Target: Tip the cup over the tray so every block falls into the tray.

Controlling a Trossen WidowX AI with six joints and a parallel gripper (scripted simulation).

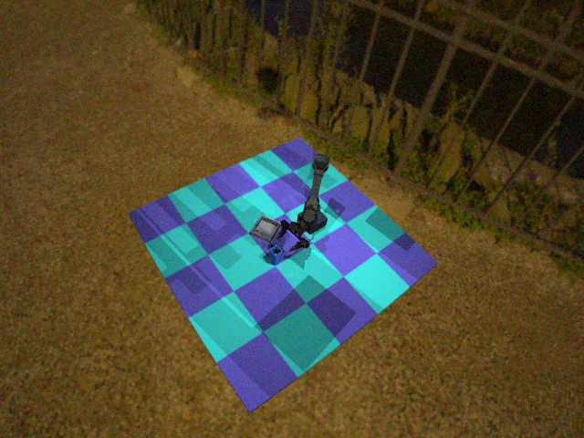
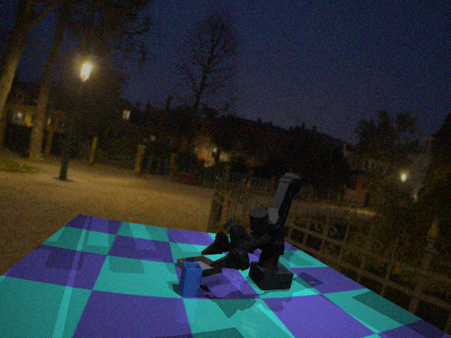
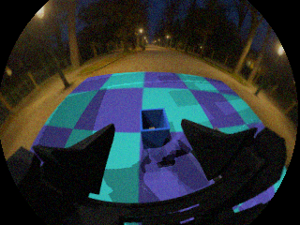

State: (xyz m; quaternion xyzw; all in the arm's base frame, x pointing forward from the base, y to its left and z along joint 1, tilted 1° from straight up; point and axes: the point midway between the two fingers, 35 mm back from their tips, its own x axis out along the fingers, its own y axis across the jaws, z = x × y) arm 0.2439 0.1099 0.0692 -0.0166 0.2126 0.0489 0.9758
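Now: the tan block 80 mm below my gripper tip, 30 mm ahead of it and 10 mm to the right of it. The rest, counted from my gripper tip: blue square cup 100 mm below, 30 mm ahead, 10 mm to the right.
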